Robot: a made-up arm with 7 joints. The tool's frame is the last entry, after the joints. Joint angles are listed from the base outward.
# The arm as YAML. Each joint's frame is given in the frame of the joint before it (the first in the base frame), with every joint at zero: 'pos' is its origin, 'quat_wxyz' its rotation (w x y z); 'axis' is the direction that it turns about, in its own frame. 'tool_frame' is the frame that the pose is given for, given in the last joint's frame.
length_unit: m
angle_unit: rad
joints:
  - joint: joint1
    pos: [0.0, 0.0, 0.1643]
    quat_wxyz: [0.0, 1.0, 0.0, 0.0]
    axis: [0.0, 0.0, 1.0]
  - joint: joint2
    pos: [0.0, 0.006, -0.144]
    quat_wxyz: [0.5, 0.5, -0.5, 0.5]
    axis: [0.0, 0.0, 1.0]
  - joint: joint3
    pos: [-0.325, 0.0, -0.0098]
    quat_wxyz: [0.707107, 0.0, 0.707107, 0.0]
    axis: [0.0, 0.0, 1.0]
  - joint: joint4
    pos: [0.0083, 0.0, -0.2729]
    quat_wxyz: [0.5, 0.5, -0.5, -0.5]
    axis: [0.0, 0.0, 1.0]
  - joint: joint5
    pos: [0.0, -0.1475, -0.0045]
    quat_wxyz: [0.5, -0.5, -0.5, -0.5]
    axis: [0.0, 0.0, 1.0]
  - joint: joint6
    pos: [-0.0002, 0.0, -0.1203]
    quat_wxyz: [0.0, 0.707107, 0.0, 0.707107]
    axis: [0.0, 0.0, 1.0]
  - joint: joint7
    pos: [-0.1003, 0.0, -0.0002]
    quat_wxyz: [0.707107, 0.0, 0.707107, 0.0]
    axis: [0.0, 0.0, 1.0]
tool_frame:
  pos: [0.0, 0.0, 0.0]
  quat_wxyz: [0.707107, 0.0, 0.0, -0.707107]
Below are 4 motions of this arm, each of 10 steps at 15 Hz.
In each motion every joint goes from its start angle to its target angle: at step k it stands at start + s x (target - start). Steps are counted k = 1, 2, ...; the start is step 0. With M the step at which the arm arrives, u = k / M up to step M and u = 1 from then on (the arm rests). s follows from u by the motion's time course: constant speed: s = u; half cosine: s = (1 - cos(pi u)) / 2; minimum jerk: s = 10 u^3 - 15 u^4 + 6 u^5.
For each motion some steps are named. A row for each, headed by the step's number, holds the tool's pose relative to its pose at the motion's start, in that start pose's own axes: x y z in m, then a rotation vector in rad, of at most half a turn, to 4 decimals.
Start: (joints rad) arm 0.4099 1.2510 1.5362 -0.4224 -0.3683 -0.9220 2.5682
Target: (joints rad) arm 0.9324 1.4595 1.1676 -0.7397 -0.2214 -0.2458 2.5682
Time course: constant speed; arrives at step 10
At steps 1, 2, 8, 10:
1: -0.0156 -0.0105 0.0365 -0.0554 0.0691 -0.0078
2: -0.0290 -0.0209 0.0744 -0.1121 0.1373 -0.0143
8: -0.0585 -0.0752 0.3239 -0.4809 0.5245 -0.0259
10: -0.0477 -0.0881 0.4125 -0.6161 0.6443 -0.0202

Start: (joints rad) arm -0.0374 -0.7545 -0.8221 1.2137 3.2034 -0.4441 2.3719
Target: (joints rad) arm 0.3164 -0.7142 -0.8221 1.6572 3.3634 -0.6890 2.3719
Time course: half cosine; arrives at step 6
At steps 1, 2, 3, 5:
1: 0.0117 0.0103 -0.0123 0.0567 -0.0295 0.0180
2: 0.0426 0.0413 -0.0414 0.2124 -0.1099 0.0637
3: 0.0822 0.0885 -0.0704 0.4265 -0.2199 0.1173
5: 0.1426 0.1751 -0.0911 0.7994 -0.4120 0.1854

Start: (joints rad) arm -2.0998 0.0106 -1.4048 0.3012 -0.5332 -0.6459 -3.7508
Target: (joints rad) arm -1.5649 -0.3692 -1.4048 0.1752 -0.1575 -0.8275 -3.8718
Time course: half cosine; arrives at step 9
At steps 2, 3, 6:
2: -0.0283 0.0336 0.0071 0.0946 0.0325 0.0591
3: -0.0639 0.0672 0.0202 0.2012 0.0738 0.1238
6: -0.2170 0.1397 0.1129 0.5887 0.2728 0.3410

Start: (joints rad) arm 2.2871 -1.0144 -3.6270 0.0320 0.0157 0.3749 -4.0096
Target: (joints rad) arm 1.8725 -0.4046 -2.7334 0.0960 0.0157 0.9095 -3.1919
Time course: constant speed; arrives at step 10
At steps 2, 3, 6, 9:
2: -0.0399 0.1084 0.0339 0.0047 0.0493 0.3287
3: -0.0553 0.1597 0.0571 0.0062 0.0590 0.4875
6: -0.0808 0.2997 0.1490 -0.0083 0.0354 0.9303
9: -0.0717 0.4143 0.2683 -0.0760 -0.0460 1.3036

